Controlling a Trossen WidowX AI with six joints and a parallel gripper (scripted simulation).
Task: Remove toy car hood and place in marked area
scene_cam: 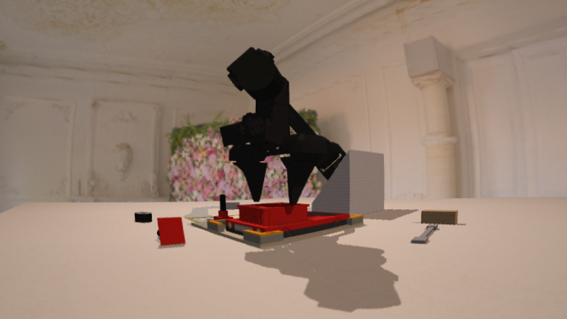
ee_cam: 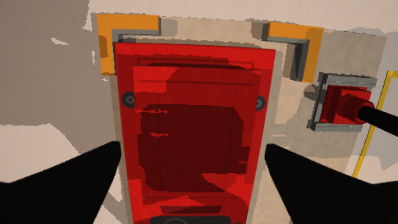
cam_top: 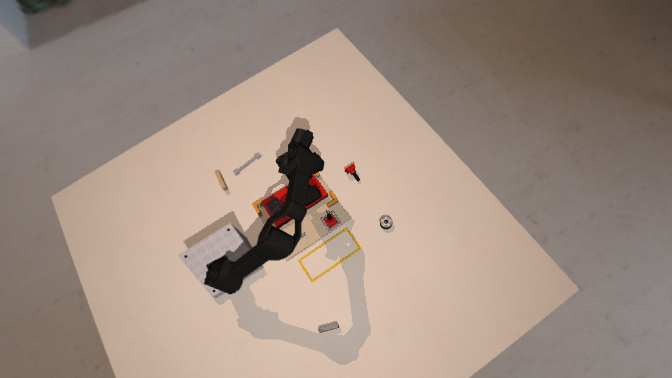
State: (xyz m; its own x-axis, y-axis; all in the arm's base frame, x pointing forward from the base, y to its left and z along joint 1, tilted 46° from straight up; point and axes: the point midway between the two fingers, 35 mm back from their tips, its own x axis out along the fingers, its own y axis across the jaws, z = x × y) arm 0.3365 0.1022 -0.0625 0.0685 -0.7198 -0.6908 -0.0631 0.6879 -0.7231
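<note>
Right now the hood is 10 mm below my gripper tip. Also, from my gripper tip: wooden block 230 mm behind, 200 mm to the left, 40 mm below; grey rod 130 mm behind, 210 mm to the left, 50 mm below.
</note>
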